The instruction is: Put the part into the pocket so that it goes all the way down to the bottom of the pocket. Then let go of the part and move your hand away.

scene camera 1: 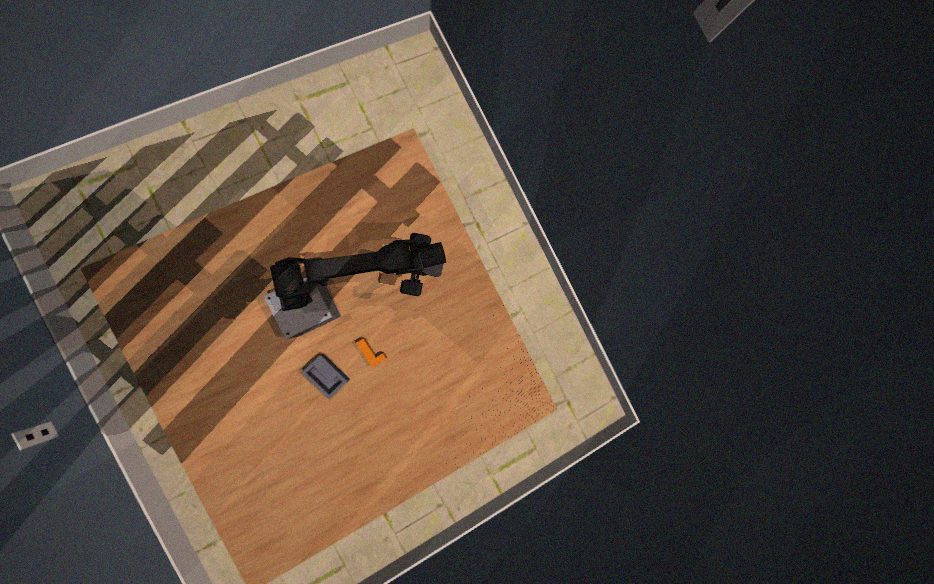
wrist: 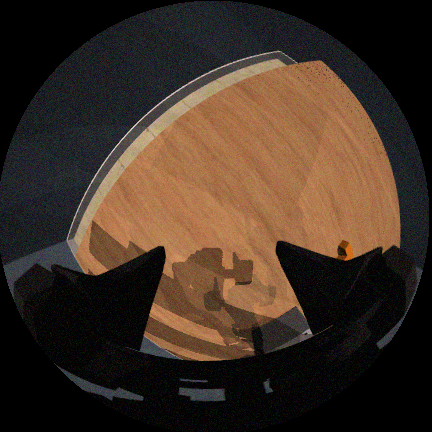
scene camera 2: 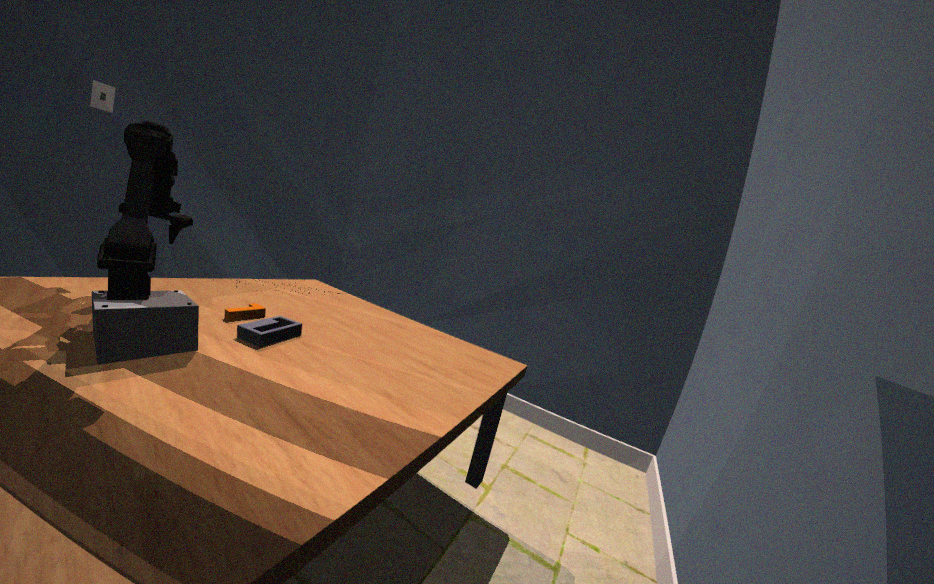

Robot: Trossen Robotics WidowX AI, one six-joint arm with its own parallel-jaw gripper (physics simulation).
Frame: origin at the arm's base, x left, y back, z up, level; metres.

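Seen in the pictures: gripper, fingertip midpoint: (wrist: 221,249) (scene camera 2: 155,240); arm's base at its link origin: (scene camera 1: 299,297) (scene camera 2: 127,296).
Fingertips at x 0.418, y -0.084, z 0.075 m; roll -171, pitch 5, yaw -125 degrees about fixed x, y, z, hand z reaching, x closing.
Offsets run from my fingertips to a thing's middle. "spot": to the spot under its first point. Level surfaces: height alone.
The orange L-shaped part @[dx -0.297, dy -0.191, dz -0.165 m] (scene camera 1: 367,351) (scene camera 2: 244,314) lies flat on the table, beside the grey block with the pocket @[dx -0.482, dy -0.205, dz -0.162 m] (scene camera 1: 323,373) (scene camera 2: 272,336) and apart from it. The pocket is a recess in the block's top, and the part is outside it. My gripper (scene camera 1: 416,263) (scene camera 2: 180,230) (wrist: 221,249) is open with nothing between its fingers. It is high above the table, well away from the part and the block. In the wrist view, a bit of the part @[spot: dx -0.283, dy -0.231, dz -0.150 m] (wrist: 348,250) shows at the right, partly hidden behind a finger; the block does not show there.
The wooden table @[dz -0.180 m] (scene camera 1: 344,447) (scene camera 2: 344,365) (wrist: 225,150) carries the arm's grey base (scene camera 1: 303,320) (scene camera 2: 144,330), which stands near the part and the block. The arm rises from it. Striped shadows fall across the table. Walls surround the tiled floor.
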